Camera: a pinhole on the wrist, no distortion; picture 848 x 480 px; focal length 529.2 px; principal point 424.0 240.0 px. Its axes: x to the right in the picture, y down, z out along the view. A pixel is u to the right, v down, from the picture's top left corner.
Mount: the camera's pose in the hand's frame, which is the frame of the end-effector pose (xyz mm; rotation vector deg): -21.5 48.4 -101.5 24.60 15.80 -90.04
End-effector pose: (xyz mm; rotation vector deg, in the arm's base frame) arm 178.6 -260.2 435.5 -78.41 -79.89 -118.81
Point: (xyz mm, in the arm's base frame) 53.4 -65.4 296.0
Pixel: 772 330
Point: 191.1 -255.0 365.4
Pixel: 532 132
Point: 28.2 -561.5 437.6
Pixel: behind the camera
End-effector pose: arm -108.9 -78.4 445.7 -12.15 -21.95 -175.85
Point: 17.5 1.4 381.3
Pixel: outside the picture
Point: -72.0 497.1 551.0
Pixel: 771 283
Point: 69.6 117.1 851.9
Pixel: 306 197
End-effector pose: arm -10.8 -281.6 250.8 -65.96 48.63 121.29
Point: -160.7 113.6 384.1
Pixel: 333 340
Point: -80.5 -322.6 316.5
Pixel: outside the picture
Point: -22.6 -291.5 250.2
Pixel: 356 428
